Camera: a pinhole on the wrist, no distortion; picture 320 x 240 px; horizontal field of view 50.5 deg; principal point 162.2 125.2 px. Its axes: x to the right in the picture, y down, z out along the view. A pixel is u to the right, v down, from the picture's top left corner.
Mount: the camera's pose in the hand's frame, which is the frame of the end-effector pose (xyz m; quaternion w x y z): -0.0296 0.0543 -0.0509 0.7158 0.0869 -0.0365 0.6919
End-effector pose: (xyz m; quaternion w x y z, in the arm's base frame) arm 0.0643 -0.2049 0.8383 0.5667 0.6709 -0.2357 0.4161
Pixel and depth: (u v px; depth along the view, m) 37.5 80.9 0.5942
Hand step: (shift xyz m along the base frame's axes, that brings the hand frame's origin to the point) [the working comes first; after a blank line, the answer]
In the camera's frame: -0.2184 -0.0776 0.5942

0.3958 -0.3900 -0.0905
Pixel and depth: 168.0 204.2 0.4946
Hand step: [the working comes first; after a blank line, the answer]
In the camera's frame: 0.0085 0.1152 0.4946

0.0860 -0.4376 -0.1079
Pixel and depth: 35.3 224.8 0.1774
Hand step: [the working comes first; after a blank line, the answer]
In the camera's frame: -0.0664 0.0521 0.1774

0.0266 -0.1119 -0.0838
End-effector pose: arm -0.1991 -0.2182 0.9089 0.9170 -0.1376 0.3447 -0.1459
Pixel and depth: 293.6 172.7 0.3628
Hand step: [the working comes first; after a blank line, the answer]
In the camera's frame: 0.1405 0.0508 0.3628

0.2108 0.1888 0.2251
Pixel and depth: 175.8 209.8 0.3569
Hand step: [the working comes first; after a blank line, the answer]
In the camera's frame: 0.0143 0.0890 0.3569

0.1417 0.0885 0.2760
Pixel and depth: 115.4 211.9 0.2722
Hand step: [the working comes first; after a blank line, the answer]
In the camera's frame: -0.0376 0.0696 0.2722

0.0808 0.0363 0.2144
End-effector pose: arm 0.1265 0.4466 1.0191 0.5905 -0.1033 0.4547 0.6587
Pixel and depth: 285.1 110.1 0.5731
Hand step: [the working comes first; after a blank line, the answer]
In the camera's frame: 0.2076 -0.0255 0.5731

0.0693 0.4406 0.3548
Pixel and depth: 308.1 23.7 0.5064
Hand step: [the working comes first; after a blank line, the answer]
In the camera's frame: 0.2178 -0.1515 0.5064

-0.0101 0.4730 0.2404
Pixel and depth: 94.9 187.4 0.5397
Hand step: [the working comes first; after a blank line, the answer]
In the camera's frame: -0.1071 0.0990 0.5397

0.3391 0.2561 0.2609
